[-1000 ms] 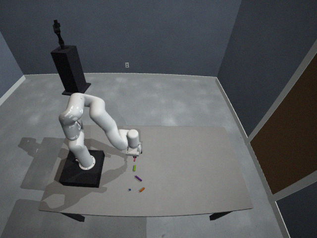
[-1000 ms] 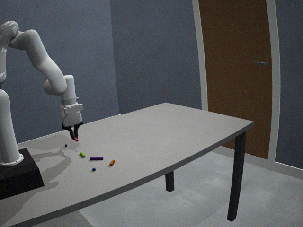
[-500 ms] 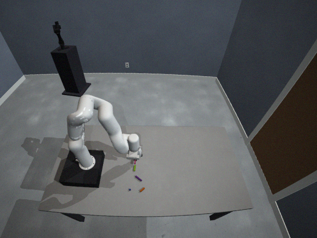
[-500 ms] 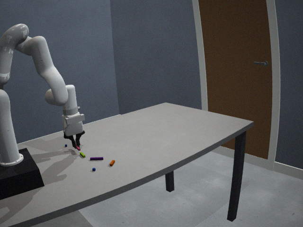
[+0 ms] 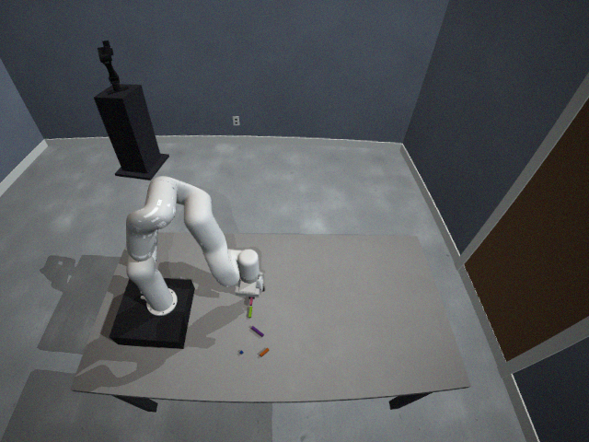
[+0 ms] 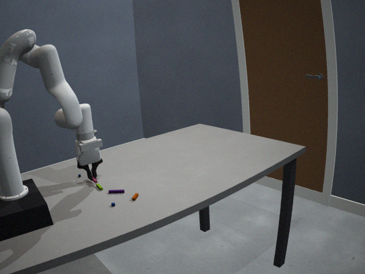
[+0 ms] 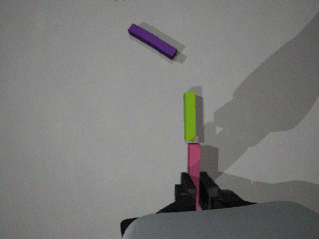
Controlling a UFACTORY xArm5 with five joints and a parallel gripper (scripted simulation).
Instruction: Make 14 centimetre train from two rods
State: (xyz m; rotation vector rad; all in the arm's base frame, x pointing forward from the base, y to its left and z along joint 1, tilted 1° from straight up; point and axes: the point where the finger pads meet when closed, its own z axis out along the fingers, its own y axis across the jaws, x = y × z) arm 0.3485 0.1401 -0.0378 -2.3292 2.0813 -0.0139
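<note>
Now: the pink rod 20 mm below my hand. Also, from my hand: lime rod: 10 mm ahead, 70 mm to the right, 30 mm below; then orange rod: 100 mm ahead, 230 mm to the right, 30 mm below; then purple rod: 60 mm ahead, 150 mm to the right, 30 mm below.
</note>
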